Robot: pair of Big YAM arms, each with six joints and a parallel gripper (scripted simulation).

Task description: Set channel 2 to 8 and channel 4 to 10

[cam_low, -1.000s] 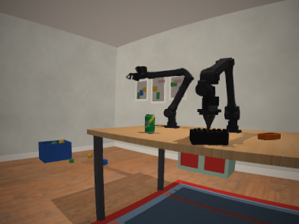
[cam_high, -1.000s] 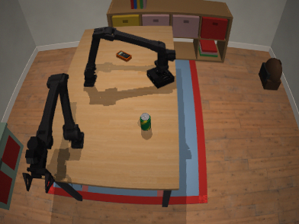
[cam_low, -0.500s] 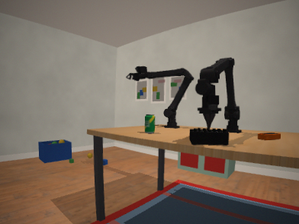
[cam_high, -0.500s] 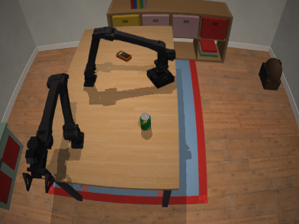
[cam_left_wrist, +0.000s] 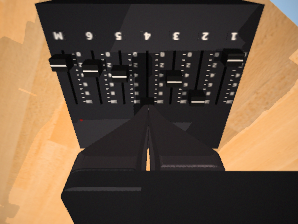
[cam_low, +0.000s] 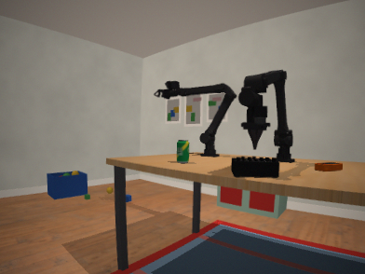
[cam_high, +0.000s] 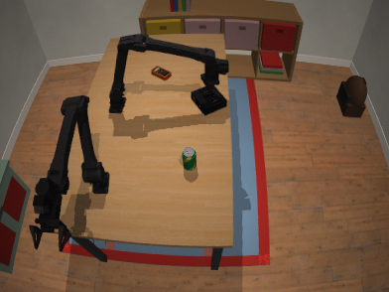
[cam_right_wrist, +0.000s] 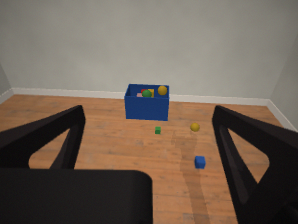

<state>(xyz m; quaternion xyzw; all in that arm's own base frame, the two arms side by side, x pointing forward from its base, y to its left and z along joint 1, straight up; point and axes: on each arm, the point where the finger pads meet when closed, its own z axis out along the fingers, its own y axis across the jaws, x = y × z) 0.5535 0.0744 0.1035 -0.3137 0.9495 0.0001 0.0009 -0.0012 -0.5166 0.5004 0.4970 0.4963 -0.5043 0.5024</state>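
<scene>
Now: the channel 4 cap 4 cm below my left hand, 1 cm to the right of it and 1 cm behind it. Round my left hand: channel 3 knob (4 cm below, 2 cm ahead, 1 cm to the right); then channel 2 knob (4 cm to the right, 4 cm below, 1 cm ahead).
</scene>
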